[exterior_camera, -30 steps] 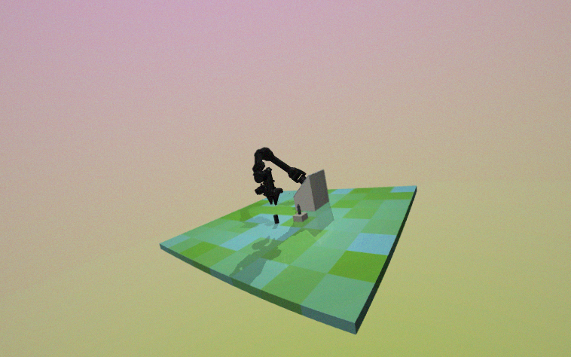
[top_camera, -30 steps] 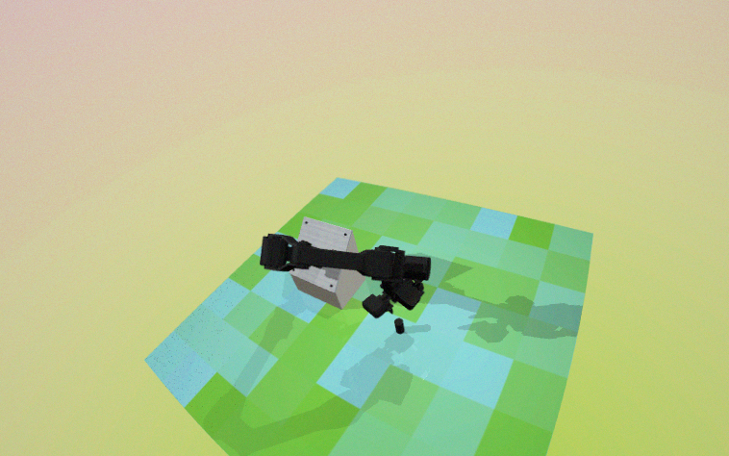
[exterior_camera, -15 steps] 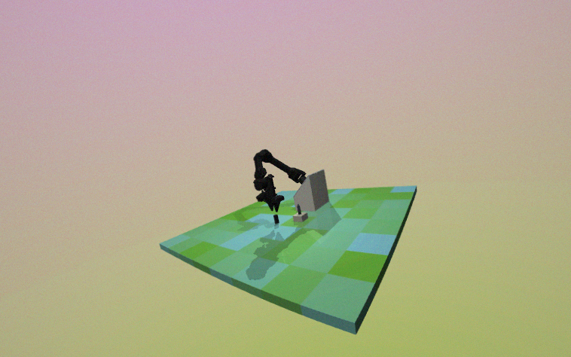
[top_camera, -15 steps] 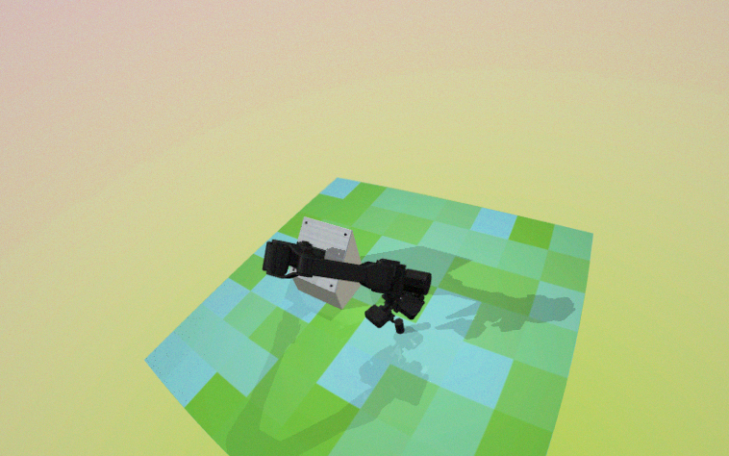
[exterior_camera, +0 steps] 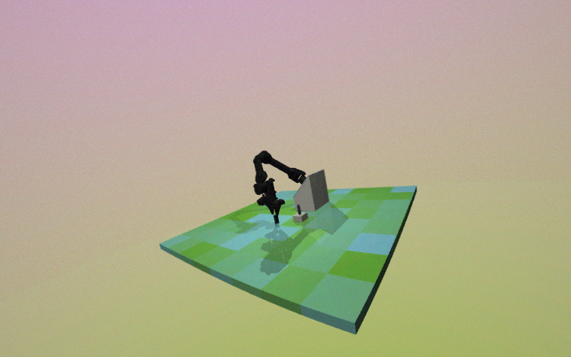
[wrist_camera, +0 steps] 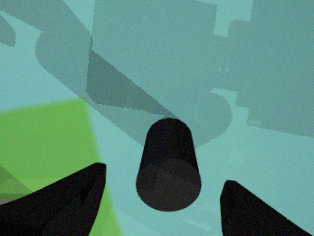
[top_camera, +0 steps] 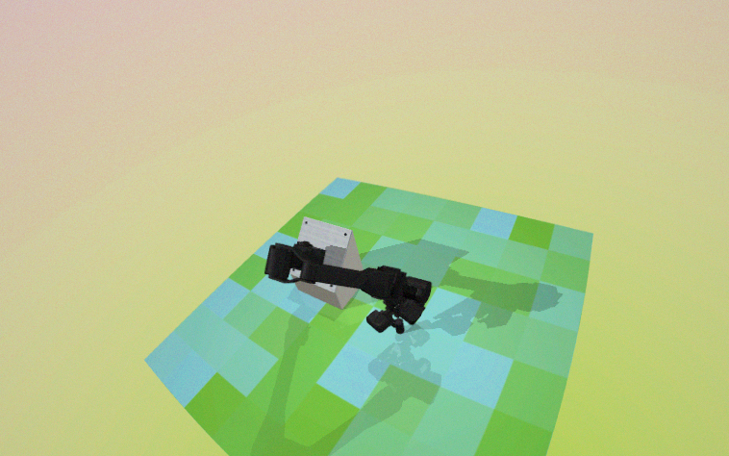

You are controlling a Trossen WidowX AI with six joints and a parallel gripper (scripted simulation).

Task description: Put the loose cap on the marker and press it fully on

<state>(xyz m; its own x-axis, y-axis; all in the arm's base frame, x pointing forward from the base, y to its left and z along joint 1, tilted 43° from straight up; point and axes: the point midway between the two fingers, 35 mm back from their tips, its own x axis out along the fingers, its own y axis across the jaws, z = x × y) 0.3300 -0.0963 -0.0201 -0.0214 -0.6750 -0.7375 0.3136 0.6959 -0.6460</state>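
My gripper tip is now 3 cm above the black cap. The rest, counted from my gripper tip: beige holder block 7 cm behind, 13 cm to the left, 3 cm below.
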